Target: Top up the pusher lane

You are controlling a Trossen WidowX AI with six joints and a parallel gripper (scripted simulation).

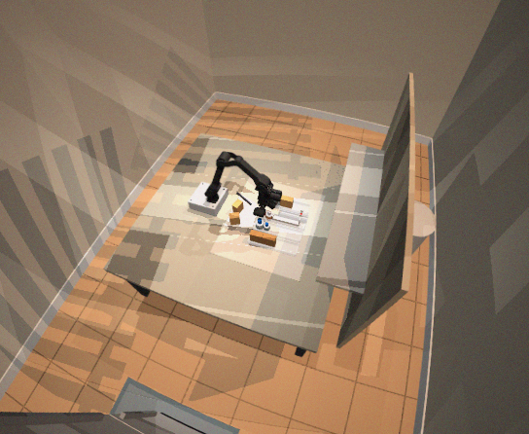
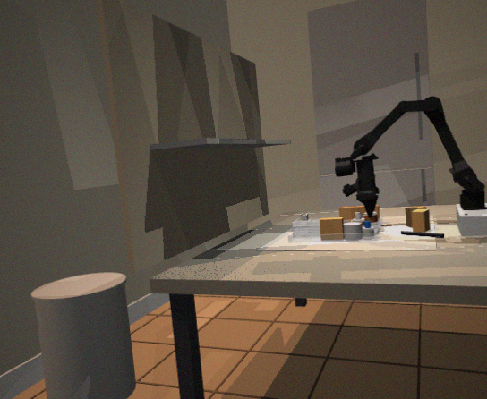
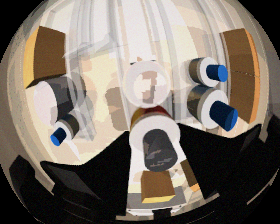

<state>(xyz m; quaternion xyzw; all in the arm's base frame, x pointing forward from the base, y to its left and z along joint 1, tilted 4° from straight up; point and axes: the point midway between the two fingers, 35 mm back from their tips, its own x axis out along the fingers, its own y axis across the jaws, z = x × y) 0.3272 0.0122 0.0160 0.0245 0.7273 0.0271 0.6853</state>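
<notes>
The grey cylinder lies 130 mm to the left of my gripper tip, 50 mm ahead of it and 30 mm below it. Also, from my gripper tip: black rod: 160 mm behind, 100 mm to the left, 50 mm below; lane: 150 mm ahead, 40 mm below, 20 mm to the left.
</notes>
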